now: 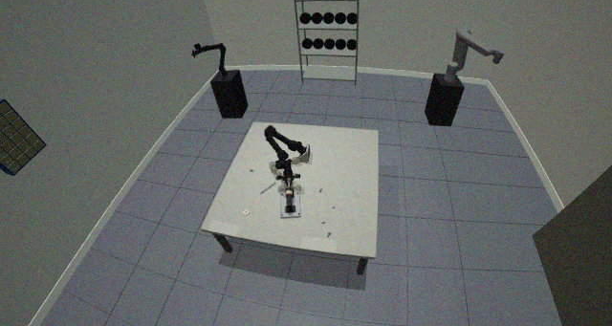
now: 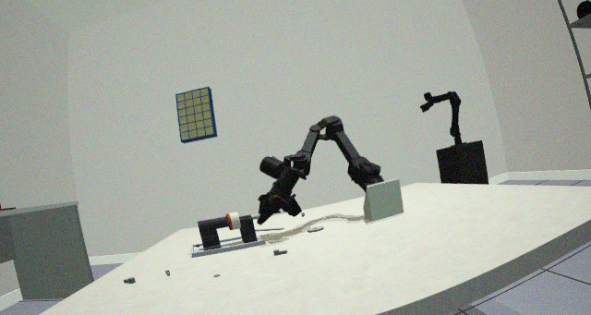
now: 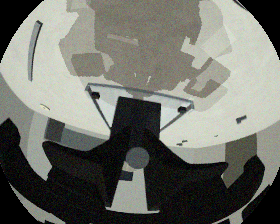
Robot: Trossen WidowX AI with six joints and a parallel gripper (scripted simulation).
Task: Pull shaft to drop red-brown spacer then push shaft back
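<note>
The thin grey shaft lies 6 cm ahead of my gripper tip, 1 cm to the left of it and 3 cm above it. Also, from my gripper tip: red-brown spacer (9 cm ahead, 2 cm to the left, 2 cm above).
</note>
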